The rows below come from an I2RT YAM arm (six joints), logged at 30 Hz.
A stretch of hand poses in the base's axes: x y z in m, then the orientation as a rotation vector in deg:
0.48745, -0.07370, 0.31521, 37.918, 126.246, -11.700
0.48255, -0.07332, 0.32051, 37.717, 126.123, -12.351
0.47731, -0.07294, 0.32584, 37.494, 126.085, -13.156
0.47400, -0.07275, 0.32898, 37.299, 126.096, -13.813
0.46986, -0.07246, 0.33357, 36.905, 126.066, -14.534
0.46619, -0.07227, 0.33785, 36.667, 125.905, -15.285
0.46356, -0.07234, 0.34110, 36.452, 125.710, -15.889
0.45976, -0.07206, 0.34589, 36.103, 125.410, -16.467
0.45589, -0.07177, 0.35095, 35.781, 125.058, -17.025
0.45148, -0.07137, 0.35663, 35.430, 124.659, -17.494
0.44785, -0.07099, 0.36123, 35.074, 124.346, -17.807
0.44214, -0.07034, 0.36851, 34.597, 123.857, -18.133
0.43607, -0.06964, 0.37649, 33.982, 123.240, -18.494
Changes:
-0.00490, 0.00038, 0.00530, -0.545, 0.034, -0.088
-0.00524, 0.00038, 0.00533, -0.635, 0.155, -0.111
-0.00331, 0.00019, 0.00314, -0.511, 0.167, -0.075
-0.00414, 0.00029, 0.00459, -0.639, 0.128, 0.039
-0.00367, 0.00019, 0.00428, -0.634, 0.032, -0.099
-0.00263, -0.00007, 0.00325, -0.536, -0.036, -0.072
-0.00380, 0.00028, 0.00479, -0.597, -0.151, 0.019
-0.00387, 0.00029, 0.00506, -0.588, -0.201, 0.000
-0.00441, 0.00040, 0.00568, -0.553, -0.270, 0.045
-0.00363, 0.00038, 0.00460, -0.429, -0.232, 0.112
-0.00571, 0.00065, 0.00728, -0.532, -0.401, 0.175
-0.00607, 0.00070, 0.00798, -0.644, -0.518, 0.248

